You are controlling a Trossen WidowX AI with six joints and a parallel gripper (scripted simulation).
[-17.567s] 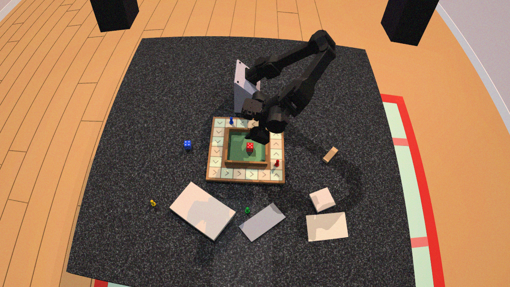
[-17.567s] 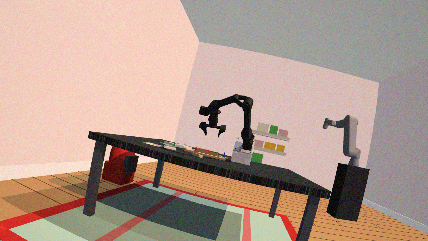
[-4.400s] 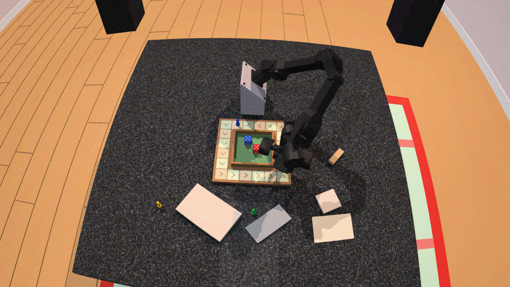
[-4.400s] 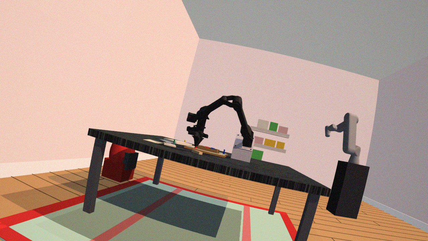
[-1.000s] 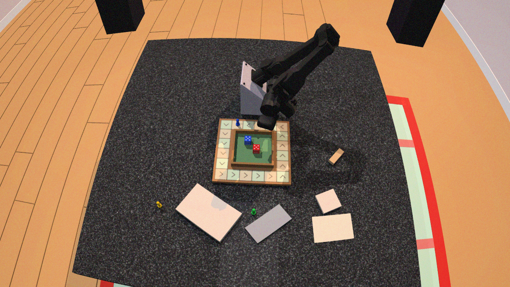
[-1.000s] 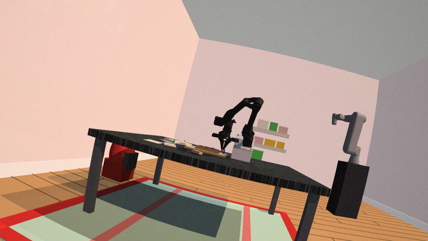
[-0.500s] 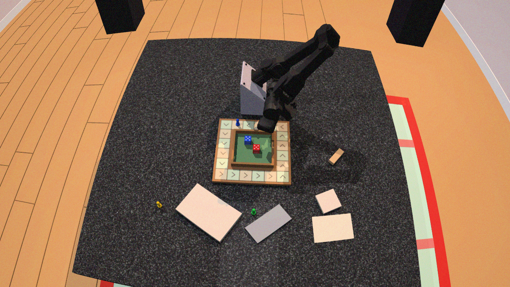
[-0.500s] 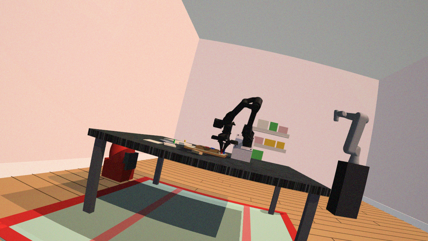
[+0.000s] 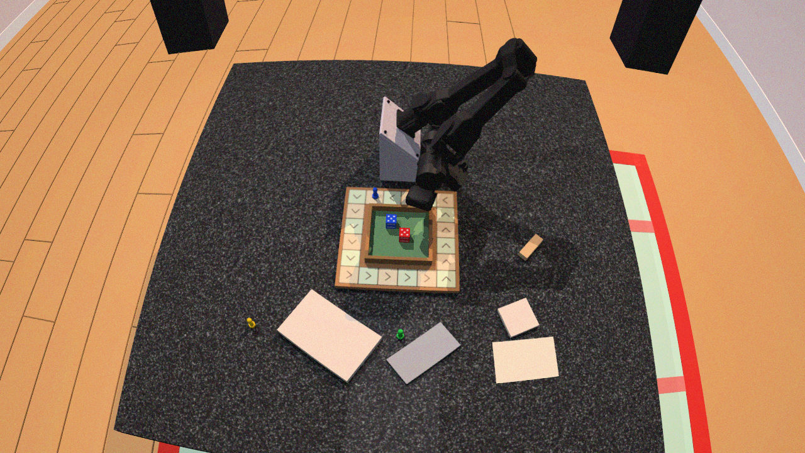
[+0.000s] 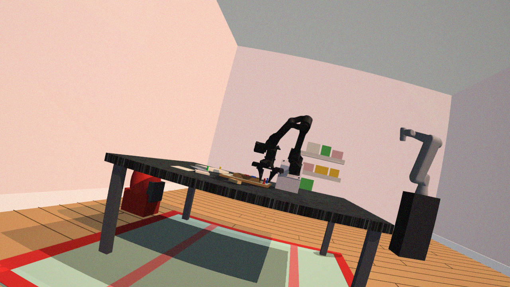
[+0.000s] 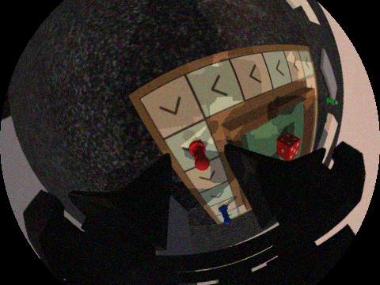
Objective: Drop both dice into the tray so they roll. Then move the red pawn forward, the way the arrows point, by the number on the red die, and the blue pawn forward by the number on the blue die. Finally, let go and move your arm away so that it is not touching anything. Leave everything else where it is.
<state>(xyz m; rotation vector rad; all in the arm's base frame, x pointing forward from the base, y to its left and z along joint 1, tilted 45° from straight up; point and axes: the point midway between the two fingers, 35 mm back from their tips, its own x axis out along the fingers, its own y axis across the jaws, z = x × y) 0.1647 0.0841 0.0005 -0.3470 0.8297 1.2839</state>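
My gripper tip is now right at the red pawn. From my gripper tip the other things lie so: small wooden block: 130 mm ahead, 260 mm to the left, 20 mm below; then blue pawn: 10 mm behind, 130 mm to the right; then green pawn: 360 mm ahead, 70 mm to the right, 10 mm below.
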